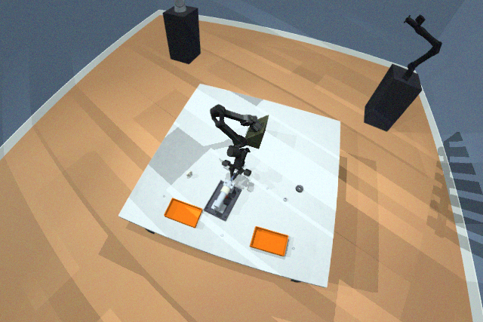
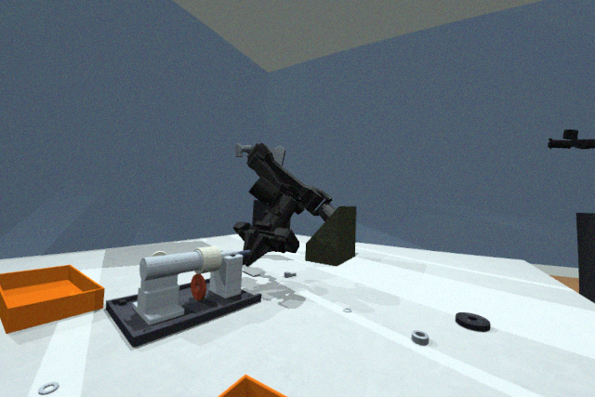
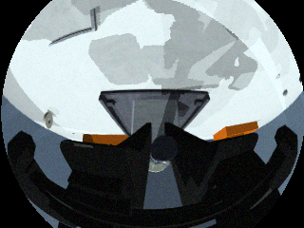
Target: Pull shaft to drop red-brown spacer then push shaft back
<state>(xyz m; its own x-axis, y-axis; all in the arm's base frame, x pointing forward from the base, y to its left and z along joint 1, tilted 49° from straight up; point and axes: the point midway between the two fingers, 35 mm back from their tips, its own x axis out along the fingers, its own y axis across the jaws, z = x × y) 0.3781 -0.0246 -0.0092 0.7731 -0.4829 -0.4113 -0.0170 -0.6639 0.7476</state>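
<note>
Right now the red-brown spacer is 110 mm ahead of my gripper tip and 20 mm below it. The rest, counted from my gripper tip: black washer: 420 mm to the left, 150 mm behind, 50 mm below; then dark shaft: 40 mm ahead, 30 mm above; then bolt: 150 mm behind, 50 mm below, 20 mm to the left.
</note>
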